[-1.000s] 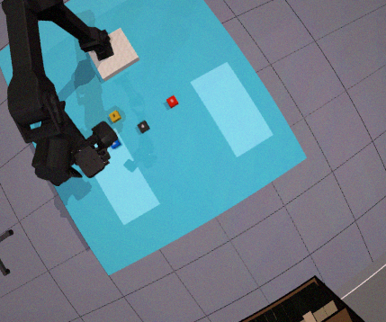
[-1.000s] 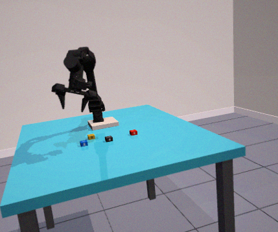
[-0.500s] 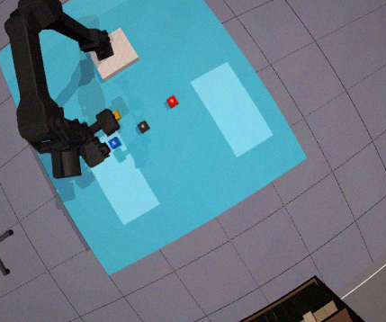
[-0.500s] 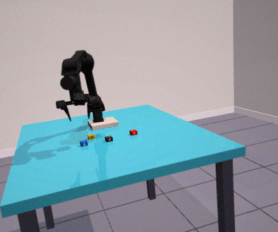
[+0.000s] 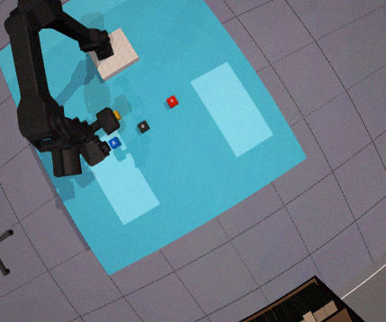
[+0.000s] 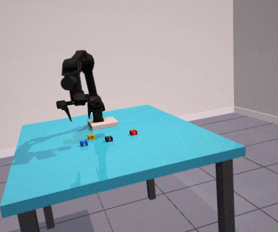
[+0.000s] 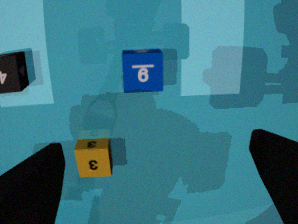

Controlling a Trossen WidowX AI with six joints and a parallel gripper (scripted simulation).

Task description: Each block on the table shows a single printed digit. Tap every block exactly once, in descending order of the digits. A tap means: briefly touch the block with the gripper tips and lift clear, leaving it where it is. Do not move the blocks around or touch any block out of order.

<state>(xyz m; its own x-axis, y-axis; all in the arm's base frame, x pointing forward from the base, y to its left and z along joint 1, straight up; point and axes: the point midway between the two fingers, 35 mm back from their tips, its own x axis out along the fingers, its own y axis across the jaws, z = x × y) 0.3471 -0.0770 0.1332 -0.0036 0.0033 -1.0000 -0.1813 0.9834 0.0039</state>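
My gripper tip is now 110 mm above the blue block. Also, from my gripper tip: red block (250 mm to the left, 110 mm below, 60 mm behind); black block (120 mm to the left, 110 mm below, 10 mm behind); yellow block (110 mm below, 90 mm behind, 30 mm to the left).
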